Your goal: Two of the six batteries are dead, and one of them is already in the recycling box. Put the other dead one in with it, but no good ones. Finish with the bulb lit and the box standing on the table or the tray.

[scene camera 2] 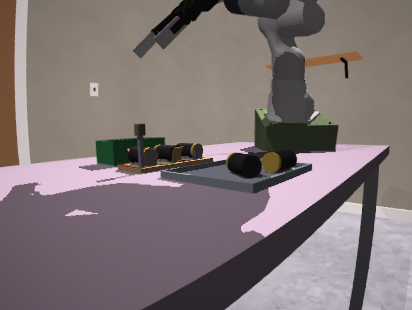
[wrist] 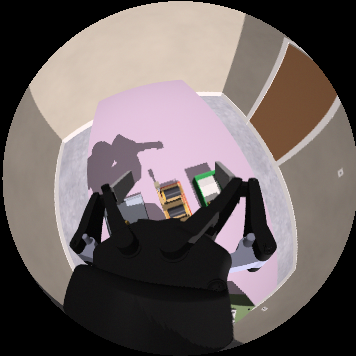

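Note:
My gripper (scene camera 2: pixel 154 46) (wrist: pixel 171 172) is open and empty, high above the table and tilted. The green recycling box (scene camera 2: pixel 109 153) (wrist: pixel 199 189) stands on the table; a finger hides part of its inside, and I cannot make out a battery there. The orange-edged holder (scene camera 2: pixel 131 169) (wrist: pixel 182 188) carries three black batteries (scene camera 2: pixel 134 154) (scene camera 2: pixel 164 152) (scene camera 2: pixel 186 149); two of them (wrist: pixel 172 194) (wrist: pixel 176 211) show in the wrist view. The bulb post (scene camera 2: pixel 140 145) at its end has a dull grey-brown head with no visible glow. Two batteries (scene camera 2: pixel 244 165) (scene camera 2: pixel 281 161) lie on the grey tray (scene camera 2: pixel 255 187) (wrist: pixel 135 202).
The pink table (scene camera 2: pixel 210 199) (wrist: pixel 165 110) holds everything. The tray lies beside the holder, on the side away from the box. The arm's green base (scene camera 2: pixel 300 138) (wrist: pixel 242 311) stands at the far end of the table. Shadows fall across the near tabletop.

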